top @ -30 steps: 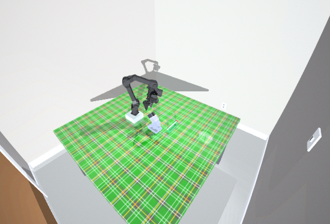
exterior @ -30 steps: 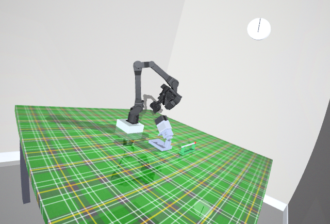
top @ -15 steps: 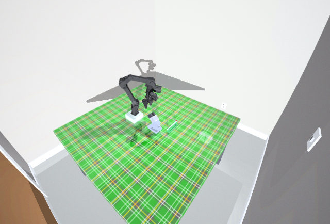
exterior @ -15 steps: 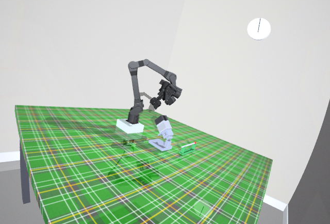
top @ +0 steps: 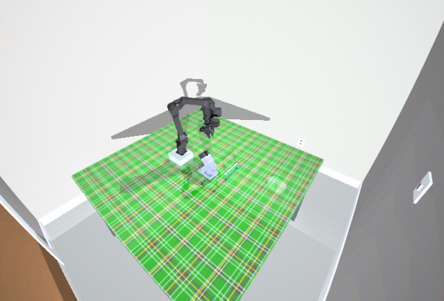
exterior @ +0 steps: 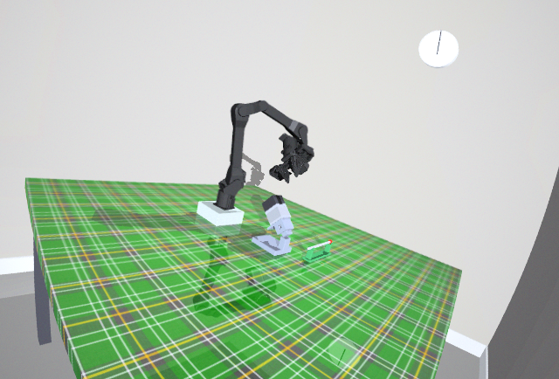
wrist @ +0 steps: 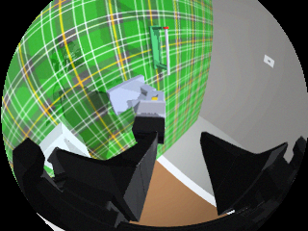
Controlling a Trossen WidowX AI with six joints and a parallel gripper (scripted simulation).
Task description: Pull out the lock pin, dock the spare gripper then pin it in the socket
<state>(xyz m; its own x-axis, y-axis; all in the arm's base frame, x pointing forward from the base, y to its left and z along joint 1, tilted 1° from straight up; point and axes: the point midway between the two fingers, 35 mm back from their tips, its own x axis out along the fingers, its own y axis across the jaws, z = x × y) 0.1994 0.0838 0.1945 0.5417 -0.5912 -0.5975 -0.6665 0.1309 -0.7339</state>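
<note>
The green u-shaped cradle lies 20 cm below my gripper tip, 17 cm ahead of it and 1 cm to the right of it. Also, from my gripper tip: light grey mount: 16 cm below, 10 cm to the right, 6 cm ahead; then spare gripper: 10 cm to the right, 10 cm below, 3 cm ahead.
</note>
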